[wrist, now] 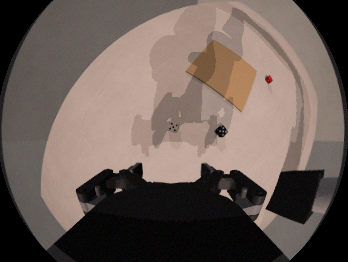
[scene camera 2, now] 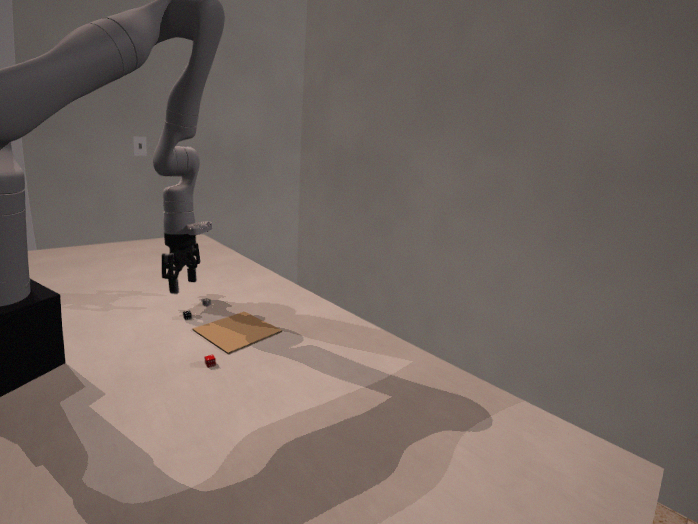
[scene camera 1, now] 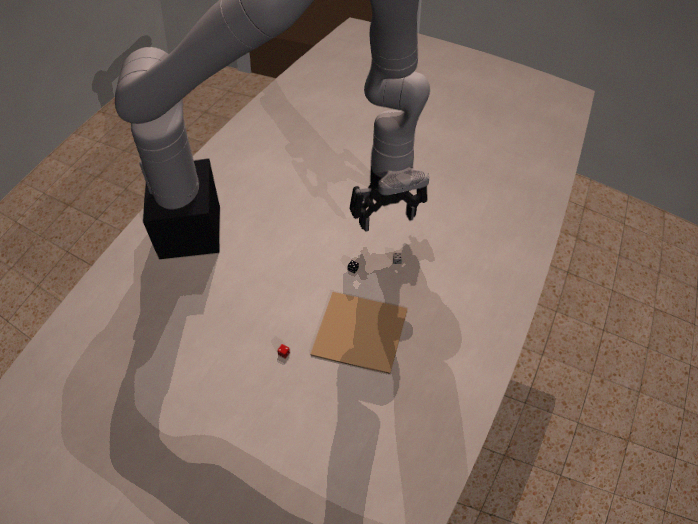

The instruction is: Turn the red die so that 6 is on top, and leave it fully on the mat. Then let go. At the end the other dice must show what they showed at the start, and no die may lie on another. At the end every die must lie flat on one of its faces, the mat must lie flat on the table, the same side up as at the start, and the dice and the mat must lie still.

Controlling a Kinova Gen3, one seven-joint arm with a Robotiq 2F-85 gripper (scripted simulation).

Labels:
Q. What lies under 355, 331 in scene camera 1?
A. A tan mat.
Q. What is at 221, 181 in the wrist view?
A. My gripper.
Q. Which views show my gripper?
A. The wrist view, scene camera 2 and scene camera 1: all of them.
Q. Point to a tan mat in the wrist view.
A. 217, 66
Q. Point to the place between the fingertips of my gripper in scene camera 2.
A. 183, 287

